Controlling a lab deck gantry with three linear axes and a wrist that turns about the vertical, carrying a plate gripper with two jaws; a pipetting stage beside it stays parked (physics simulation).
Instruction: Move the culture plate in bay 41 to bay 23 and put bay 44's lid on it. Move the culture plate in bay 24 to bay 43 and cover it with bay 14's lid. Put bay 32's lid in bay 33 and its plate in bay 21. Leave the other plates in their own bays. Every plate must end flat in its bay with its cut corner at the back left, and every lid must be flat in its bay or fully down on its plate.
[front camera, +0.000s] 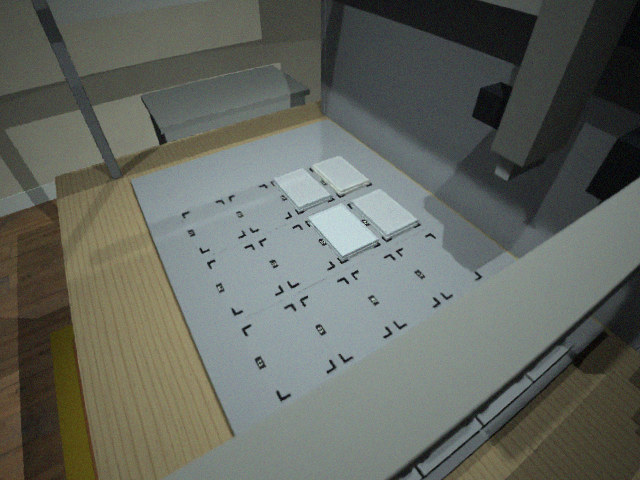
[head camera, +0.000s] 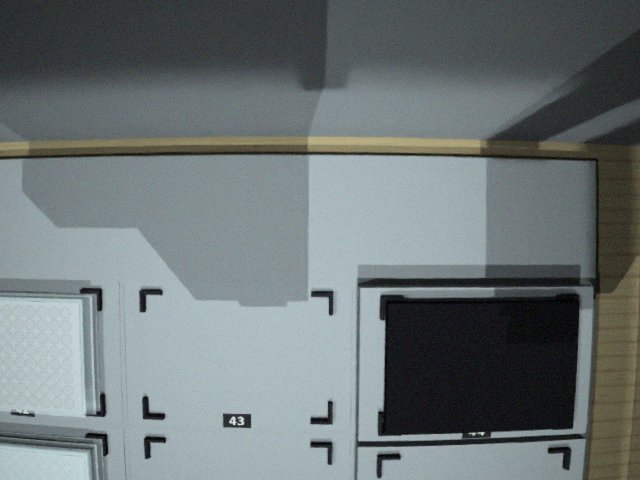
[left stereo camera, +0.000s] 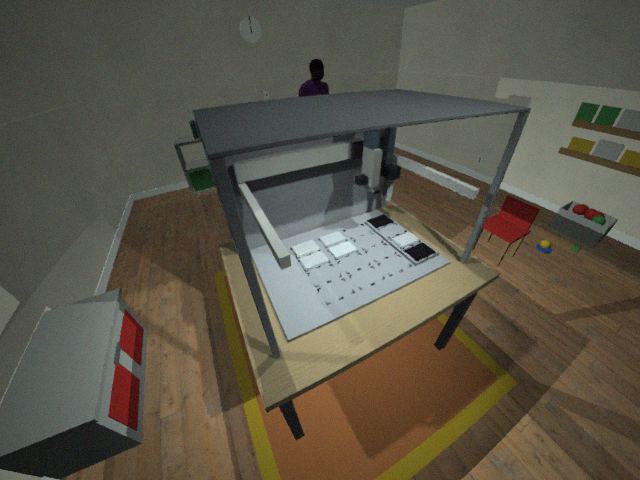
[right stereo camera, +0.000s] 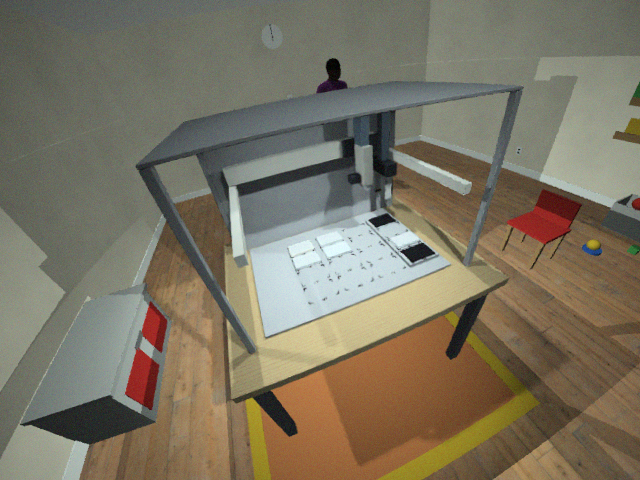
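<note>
A rear panel (head camera: 544, 78) is visible, with further views of the panel at (left stereo camera: 295, 202) and (right stereo camera: 279, 206). The head camera also shows a black lid (head camera: 451, 367). A white lid (front camera: 346, 234) and a cream-edged plate (front camera: 338, 174) are visible too; in the head camera view the plate is out of frame.
</note>
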